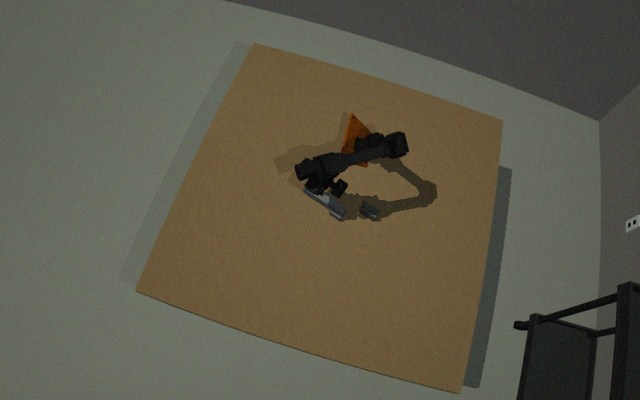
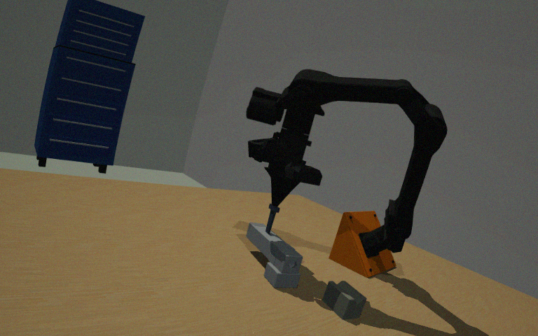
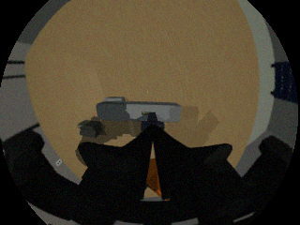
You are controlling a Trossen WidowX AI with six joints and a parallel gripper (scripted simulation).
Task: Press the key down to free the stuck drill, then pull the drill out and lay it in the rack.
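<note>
Right now my gripper tip is 3 cm above the dark blue key. From my gripper tip the other things lie so: drill 2 cm ahead, 5 cm to the left, 8 cm below; then grey holder block 1 cm ahead, 3 cm to the left, 9 cm below; then grey rack 22 cm to the left, 11 cm below.
</note>
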